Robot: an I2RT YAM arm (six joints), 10 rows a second.
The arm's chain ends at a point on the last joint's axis. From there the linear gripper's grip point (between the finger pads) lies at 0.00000 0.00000 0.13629 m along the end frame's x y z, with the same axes.
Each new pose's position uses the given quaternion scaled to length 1; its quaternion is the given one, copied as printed.
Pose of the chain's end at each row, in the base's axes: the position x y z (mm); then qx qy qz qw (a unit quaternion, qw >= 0):
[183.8 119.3 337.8 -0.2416 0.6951 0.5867 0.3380]
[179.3 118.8 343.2 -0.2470 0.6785 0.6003 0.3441]
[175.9 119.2 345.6 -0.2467 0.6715 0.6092 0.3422]
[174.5 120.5 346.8 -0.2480 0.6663 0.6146 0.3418]
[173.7 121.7 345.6 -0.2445 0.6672 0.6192 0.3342]
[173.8 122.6 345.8 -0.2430 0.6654 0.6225 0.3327]
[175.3 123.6 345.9 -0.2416 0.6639 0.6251 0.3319]
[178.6 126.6 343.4 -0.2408 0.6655 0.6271 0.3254]
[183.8 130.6 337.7 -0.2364 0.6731 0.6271 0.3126]
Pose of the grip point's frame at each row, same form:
[209.2 252.7 326.5 -0.2416 0.6951 0.5867 0.3380]
[202.5 253.0 337.4 -0.2470 0.6785 0.6003 0.3441]
[197.6 253.7 342.4 -0.2467 0.6715 0.6092 0.3422]
[195.0 255.2 345.3 -0.2480 0.6663 0.6146 0.3418]
[193.2 256.6 344.3 -0.2445 0.6672 0.6192 0.3342]
[192.9 257.5 345.3 -0.2430 0.6654 0.6225 0.3327]
[194.2 258.6 346.1 -0.2416 0.6639 0.6251 0.3319]
[196.5 261.7 343.2 -0.2408 0.6655 0.6271 0.3254]
[200.7 265.8 335.2 -0.2364 0.6731 0.6271 0.3126]

